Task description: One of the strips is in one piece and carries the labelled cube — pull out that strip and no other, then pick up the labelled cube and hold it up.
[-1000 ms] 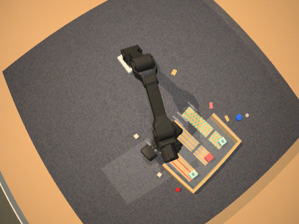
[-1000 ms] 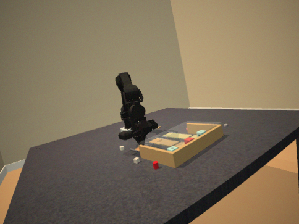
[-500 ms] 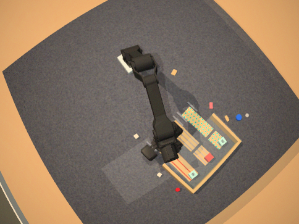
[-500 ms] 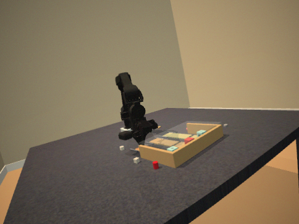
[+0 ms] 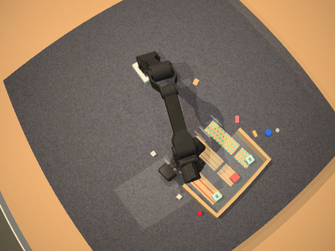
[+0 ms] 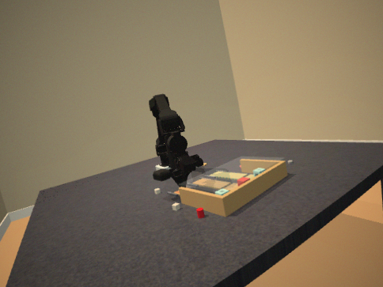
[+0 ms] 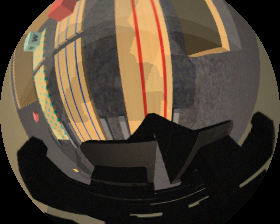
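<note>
Right now my gripper tip is 90 mm short of the strip and 10 mm to the right of it. The rest, counted from my gripper tip: red cylinder: 210 mm ahead, 70 mm to the right, 10 mm above; pink block: 300 mm to the left; blue disc: 370 mm to the left, 130 mm ahead.
</note>
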